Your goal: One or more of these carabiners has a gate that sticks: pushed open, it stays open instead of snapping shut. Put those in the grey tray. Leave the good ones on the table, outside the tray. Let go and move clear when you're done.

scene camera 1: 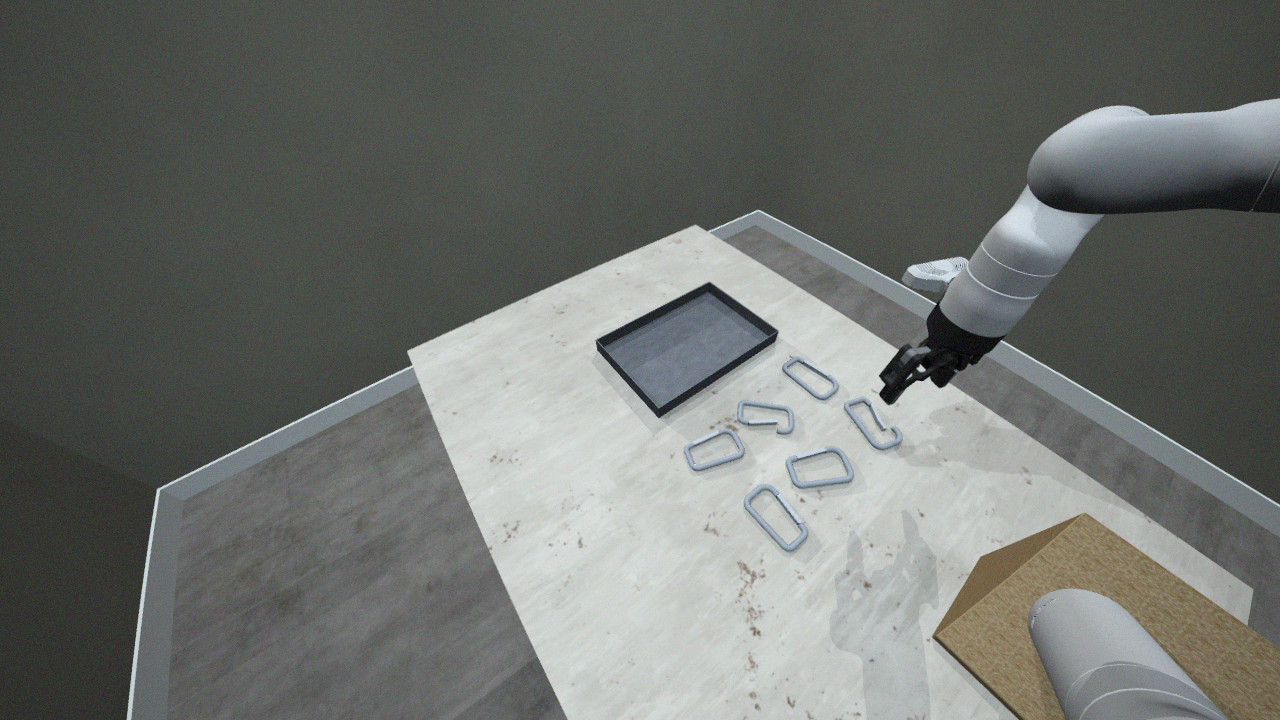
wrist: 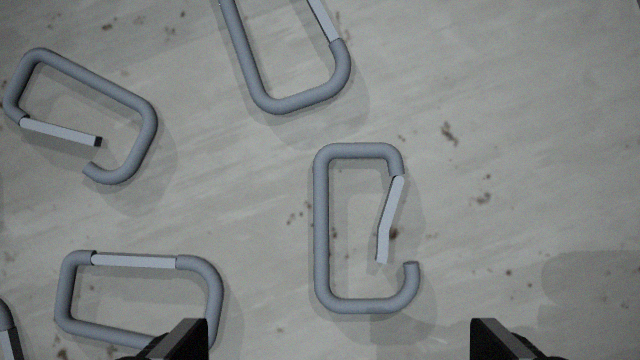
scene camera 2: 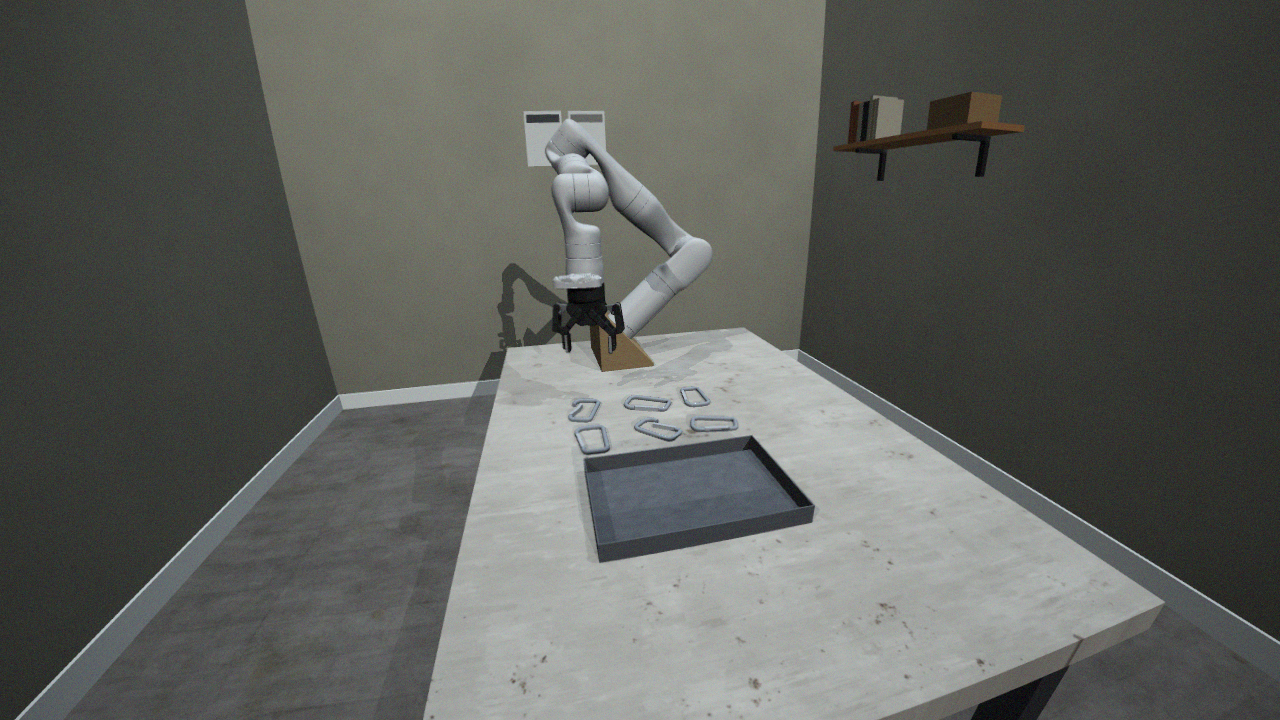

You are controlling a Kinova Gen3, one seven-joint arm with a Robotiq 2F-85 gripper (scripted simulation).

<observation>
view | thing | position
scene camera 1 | my gripper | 911,391
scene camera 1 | grey tray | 668,355
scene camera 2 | my gripper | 589,352
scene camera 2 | grey tray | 639,497
</observation>
